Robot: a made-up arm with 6 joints.
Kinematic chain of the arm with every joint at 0, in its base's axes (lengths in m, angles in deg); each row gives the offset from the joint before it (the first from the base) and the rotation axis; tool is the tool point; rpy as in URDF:
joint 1: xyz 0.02 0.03 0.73 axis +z
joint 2: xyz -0.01 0 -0.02 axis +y
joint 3: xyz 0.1 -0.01 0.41 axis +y
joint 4: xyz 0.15 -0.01 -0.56 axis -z
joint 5: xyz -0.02 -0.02 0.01 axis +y
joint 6: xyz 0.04 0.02 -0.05 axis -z
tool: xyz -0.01 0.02 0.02 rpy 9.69 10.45 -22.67
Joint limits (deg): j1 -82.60..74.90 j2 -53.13..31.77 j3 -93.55..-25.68 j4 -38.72..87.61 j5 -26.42..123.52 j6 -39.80..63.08
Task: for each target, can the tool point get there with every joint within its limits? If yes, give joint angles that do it. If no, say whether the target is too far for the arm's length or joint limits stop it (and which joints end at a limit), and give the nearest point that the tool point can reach.
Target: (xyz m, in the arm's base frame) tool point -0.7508 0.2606 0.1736
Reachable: no: joint limits stop it (at a limit: joint 1, joint 2, joint 3, joint 5, joint 6) | nearest point 0.0619 0.3817 0.4184 | short by 0.857 m
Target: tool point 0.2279 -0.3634 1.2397
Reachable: yes | joints -60.00 -34.23 -52.16 74.89 24.10 21.57
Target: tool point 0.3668 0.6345 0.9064
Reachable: yes | joints 58.12 3.57 -61.54 43.75 82.23 49.23
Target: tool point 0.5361 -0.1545 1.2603
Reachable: yes | joints -19.53 -18.34 -69.64 33.47 23.76 -18.26
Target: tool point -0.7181 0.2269 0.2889
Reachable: no: joint limits stop it (at a limit: joint 1, joint 2, joint 3, joint 5, joint 6) | nearest point 0.0626 0.3775 0.4188 | short by 0.806 m
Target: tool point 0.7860 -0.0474 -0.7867
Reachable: no: too far | nearest point 0.4722 -0.0157 0.3938 | short by 1.222 m
